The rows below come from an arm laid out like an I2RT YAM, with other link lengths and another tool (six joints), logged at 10 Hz.
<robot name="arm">
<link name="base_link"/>
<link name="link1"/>
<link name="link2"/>
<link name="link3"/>
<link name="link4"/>
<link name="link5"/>
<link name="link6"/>
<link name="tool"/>
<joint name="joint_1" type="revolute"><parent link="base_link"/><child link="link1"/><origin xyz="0 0 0.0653"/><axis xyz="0 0 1"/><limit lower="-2.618" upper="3.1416"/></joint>
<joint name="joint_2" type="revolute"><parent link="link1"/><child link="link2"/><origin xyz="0.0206 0.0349 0.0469" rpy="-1.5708 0 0"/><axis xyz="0 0 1"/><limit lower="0" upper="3.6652"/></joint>
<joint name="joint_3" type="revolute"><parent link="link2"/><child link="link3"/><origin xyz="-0.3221 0 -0.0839" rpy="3.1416 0 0"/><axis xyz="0 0 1"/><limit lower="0" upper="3.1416"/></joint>
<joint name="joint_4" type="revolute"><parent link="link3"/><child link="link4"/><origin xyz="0.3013 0.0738 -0.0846"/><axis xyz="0 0 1"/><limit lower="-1.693" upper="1.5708"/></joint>
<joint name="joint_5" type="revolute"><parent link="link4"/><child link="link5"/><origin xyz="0.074 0.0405 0.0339" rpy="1.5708 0 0"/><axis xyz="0 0 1"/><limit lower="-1.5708" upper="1.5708"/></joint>
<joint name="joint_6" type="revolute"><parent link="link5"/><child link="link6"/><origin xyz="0.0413 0 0.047" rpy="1.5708 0 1.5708"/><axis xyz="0 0 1"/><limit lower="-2.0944" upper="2.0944"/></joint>
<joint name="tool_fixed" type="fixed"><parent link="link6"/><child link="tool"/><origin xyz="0.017 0.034 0.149" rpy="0.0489 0 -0.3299"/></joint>
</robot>
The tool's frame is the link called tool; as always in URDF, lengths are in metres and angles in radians.
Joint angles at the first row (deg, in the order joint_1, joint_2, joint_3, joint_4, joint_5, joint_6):
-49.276 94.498 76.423 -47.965 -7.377 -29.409
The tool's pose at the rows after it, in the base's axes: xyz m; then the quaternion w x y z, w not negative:
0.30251 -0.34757 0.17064 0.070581 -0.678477 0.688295 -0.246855
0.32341 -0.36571 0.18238 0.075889 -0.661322 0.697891 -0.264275
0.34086 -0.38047 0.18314 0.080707 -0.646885 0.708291 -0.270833
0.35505 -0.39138 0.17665 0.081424 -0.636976 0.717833 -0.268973
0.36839 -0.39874 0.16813 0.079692 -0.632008 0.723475 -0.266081
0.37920 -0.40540 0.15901 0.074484 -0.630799 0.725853 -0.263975
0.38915 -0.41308 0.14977 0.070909 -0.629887 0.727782 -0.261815
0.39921 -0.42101 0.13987 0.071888 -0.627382 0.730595 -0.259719
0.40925 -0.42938 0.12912 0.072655 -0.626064 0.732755 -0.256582
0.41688 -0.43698 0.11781 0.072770 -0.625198 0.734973 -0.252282
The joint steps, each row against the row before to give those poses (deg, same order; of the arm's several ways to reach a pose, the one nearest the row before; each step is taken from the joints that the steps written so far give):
0.852 2.230 4.765 -0.088 0.088 2.776
0.284 3.411 5.509 0.109 -0.022 2.710
0.262 3.605 4.304 0.219 0.065 2.404
0.437 3.498 3.368 0.022 0.503 1.924
0.700 3.038 2.600 0.175 0.721 1.377
0.634 2.601 1.989 0.372 0.940 0.678
0.372 2.688 2.207 0.219 0.613 0.437
0.152 2.776 2.340 0.217 0.043 0.568
0.110 3.016 2.710 -0.043 0.000 0.372
0.000 2.775 2.402 -0.131 0.000 0.219

